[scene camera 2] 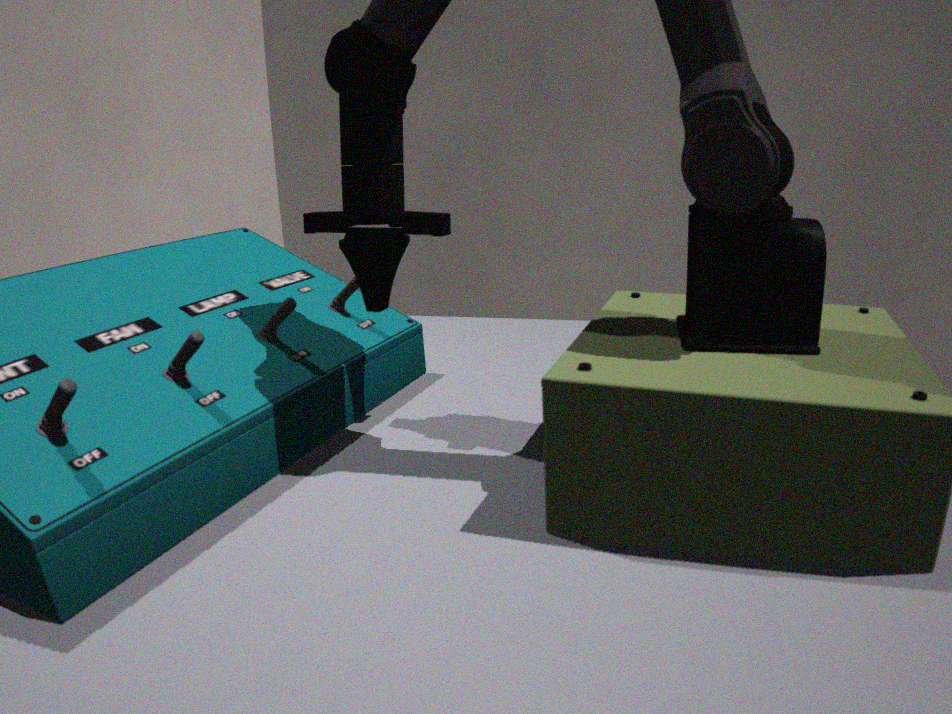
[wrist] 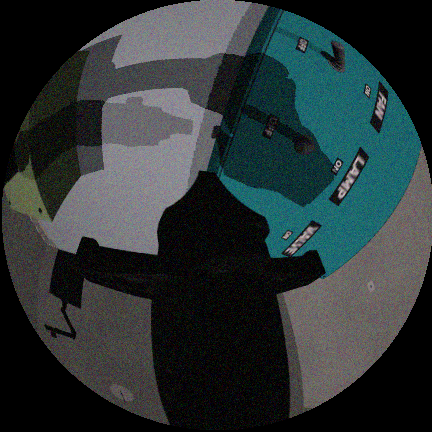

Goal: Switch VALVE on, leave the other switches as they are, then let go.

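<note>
The VALVE switch lever [scene camera 2: 344,298] stands at the far right end of the teal panel [scene camera 2: 192,268] [wrist: 320,100]. It leans toward its OFF side, and its upper end is partly covered by the fingers. My gripper [scene camera 2: 376,304] [wrist: 204,180] is shut, its two fingers together and pointing down. It is on the OFF side of the VALVE lever, very close to it in the scene view; whether they touch I cannot tell. In the wrist view the VALVE label [wrist: 301,239] shows beside the fingers, and the lever is hidden.
The LAMP lever [scene camera 2: 278,319] [wrist: 303,145], the FAN lever [scene camera 2: 184,358] [wrist: 337,57] and a lever with a label cut to "NT" [scene camera 2: 56,411] lean toward OFF. The arm stands on a green base block [scene camera 2: 730,476]. The arm's shadow falls across the LAMP area.
</note>
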